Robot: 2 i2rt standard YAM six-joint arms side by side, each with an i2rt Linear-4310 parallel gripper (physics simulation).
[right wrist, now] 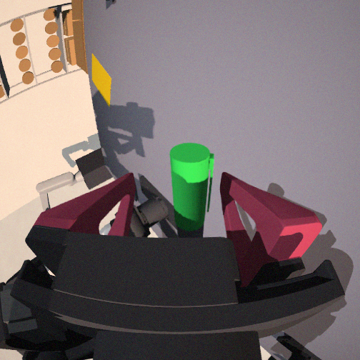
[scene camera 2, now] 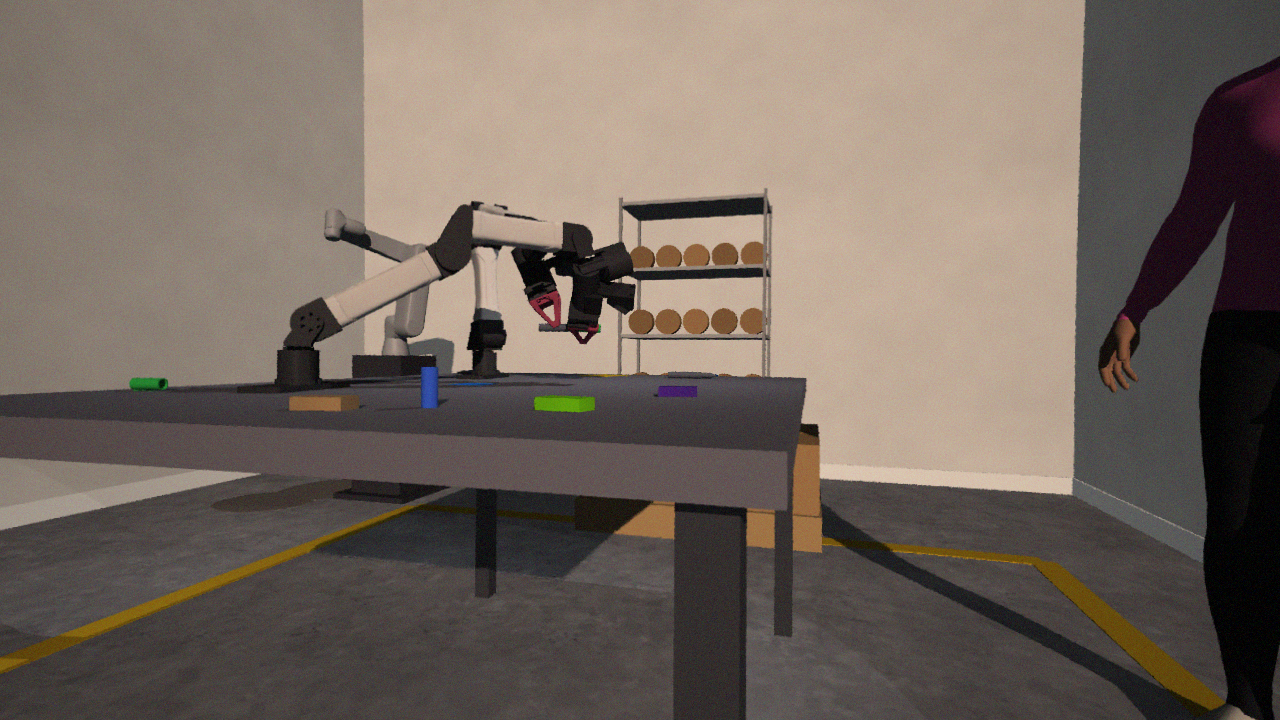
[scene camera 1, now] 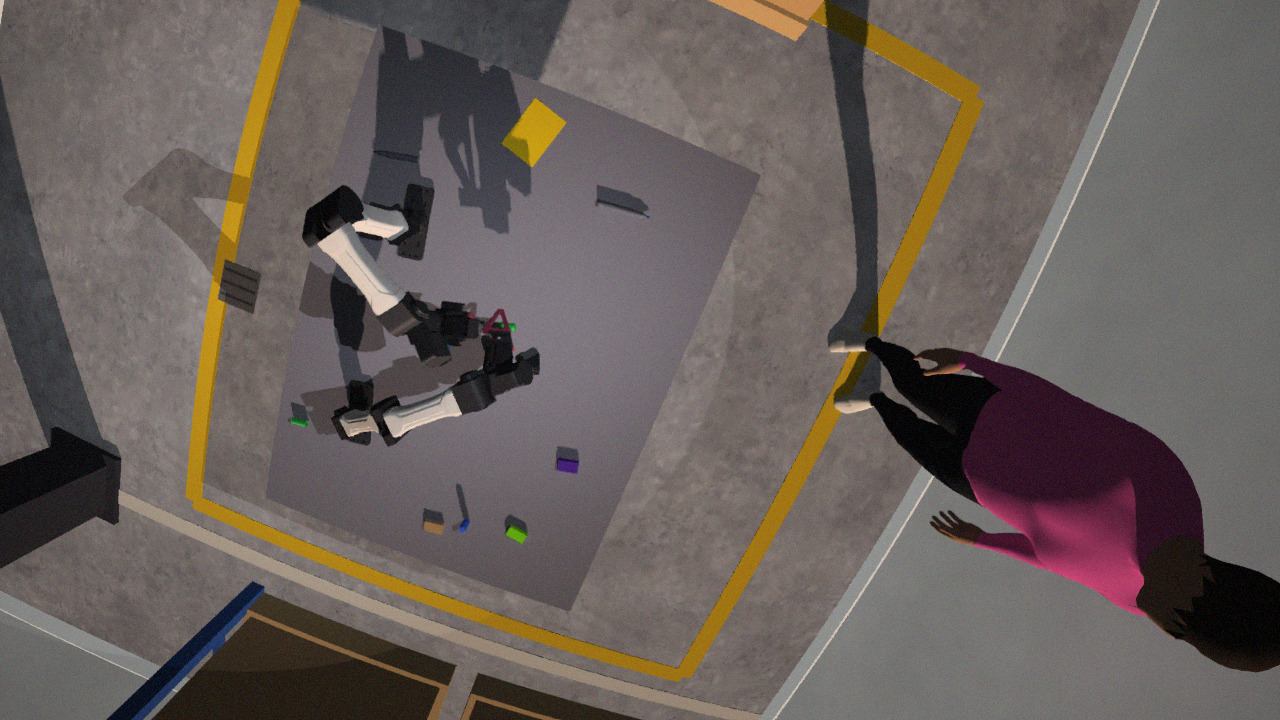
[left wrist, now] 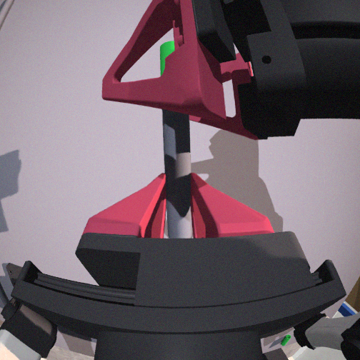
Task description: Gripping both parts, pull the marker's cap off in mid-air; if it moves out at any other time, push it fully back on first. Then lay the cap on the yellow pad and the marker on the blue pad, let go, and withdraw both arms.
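Places are measured from the left arm's base along level axes (x right, y back, z down), in millimetres.
Where they show: left gripper, between the fingertips: (scene camera 2: 557, 328); right gripper, between the fingertips: (scene camera 2: 584, 333) (scene camera 1: 502, 315); left arm's base, origin of its link: (scene camera 2: 484, 377) (scene camera 1: 416, 222); right arm's base, origin of its link: (scene camera 2: 298, 389).
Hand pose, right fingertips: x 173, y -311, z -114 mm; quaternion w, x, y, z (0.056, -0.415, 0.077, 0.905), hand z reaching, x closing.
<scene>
Each offset is from my right fingertips to the top centre of the thing.
The marker's grey barrel {dx +29, dy +29, dz -21 mm} (left wrist: 170, 137) (scene camera 2: 549, 327) (right wrist: 191, 233) is held in mid-air by my left gripper (left wrist: 177, 180), which is shut on it. The green cap {dx +23, dy -17, dz -21 mm} (left wrist: 167, 52) (right wrist: 189, 192) (scene camera 1: 512, 326) sits on the marker's far end; in the left wrist view its lower edge is hidden. My right gripper (right wrist: 177, 179) (scene camera 2: 582, 336) is open, its fingers on either side of the cap with gaps showing in the right wrist view. The yellow pad {dx -473, dy +45, dz +113 mm} (scene camera 1: 539, 128) (right wrist: 101, 77) lies near the table's top edge in scene camera 1. The blue pad {dx +160, dy +199, dz +113 mm} (scene camera 2: 474, 384) shows as a sliver, mostly hidden.
A purple block {dx +419, dy -249, dz +99 mm} (scene camera 1: 567, 465) (scene camera 2: 677, 391), a tan block {dx +745, dy +127, dz +99 mm} (scene camera 1: 433, 528), an upright blue cylinder {dx +699, dy +27, dz +66 mm} (scene camera 2: 429, 387) and a lime block {dx +697, dy -138, dz +99 mm} (scene camera 2: 564, 403) stand on the table. A green cylinder {dx +499, dy +599, dz +93 mm} (scene camera 1: 298, 421) lies by the right arm's base. A grey rod {dx -333, dy -235, dz +96 mm} (scene camera 1: 622, 208) lies at upper right. Both wrists are close together.
</scene>
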